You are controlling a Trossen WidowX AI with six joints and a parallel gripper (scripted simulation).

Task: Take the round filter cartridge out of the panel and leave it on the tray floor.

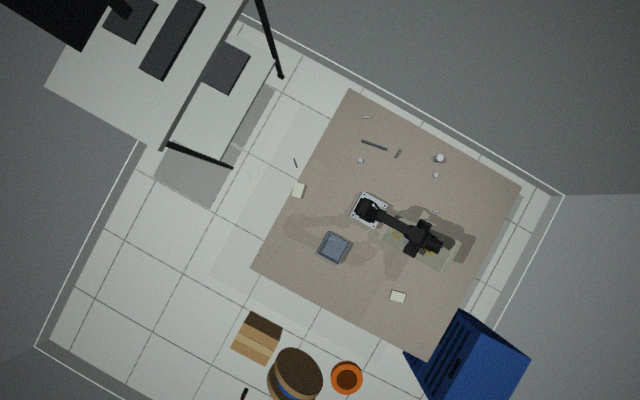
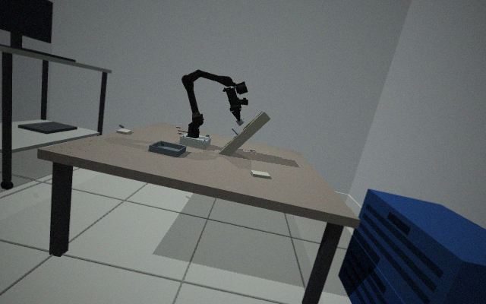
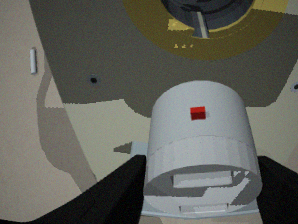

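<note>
My gripper tip is now 290 mm past the blue-grey tray, 330 mm to the left of it and 210 mm above it. From my gripper tip the other things lie so: service panel (40 mm ahead, 70 mm below); round filter cartridge (right at my gripper tip).
</note>
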